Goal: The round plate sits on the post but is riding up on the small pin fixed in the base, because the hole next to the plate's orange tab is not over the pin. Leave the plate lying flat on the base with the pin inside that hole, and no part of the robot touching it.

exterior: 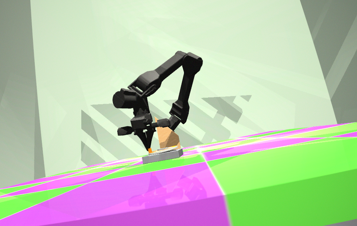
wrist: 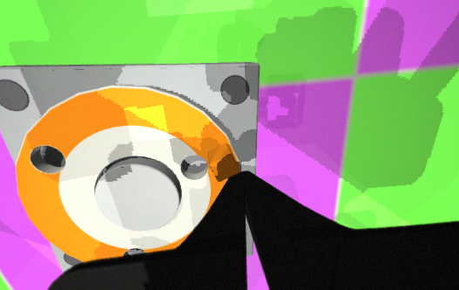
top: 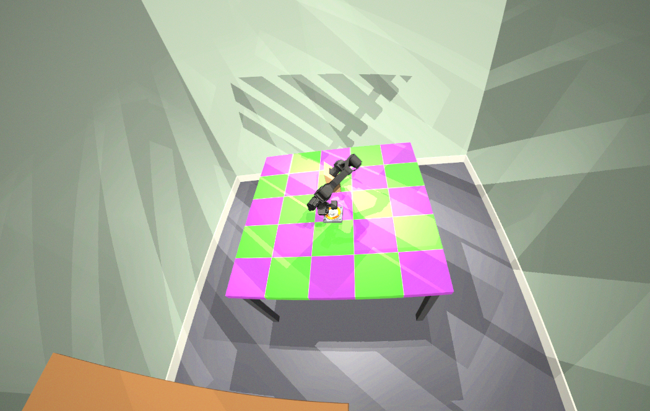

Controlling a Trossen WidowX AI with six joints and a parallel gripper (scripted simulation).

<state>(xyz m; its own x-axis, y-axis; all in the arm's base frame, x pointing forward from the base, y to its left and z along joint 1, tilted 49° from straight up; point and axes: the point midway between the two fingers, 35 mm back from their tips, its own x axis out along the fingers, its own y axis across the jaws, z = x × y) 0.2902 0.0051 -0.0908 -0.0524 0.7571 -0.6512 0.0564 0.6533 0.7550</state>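
My gripper tip is now 3 cm to the right of the round plate.
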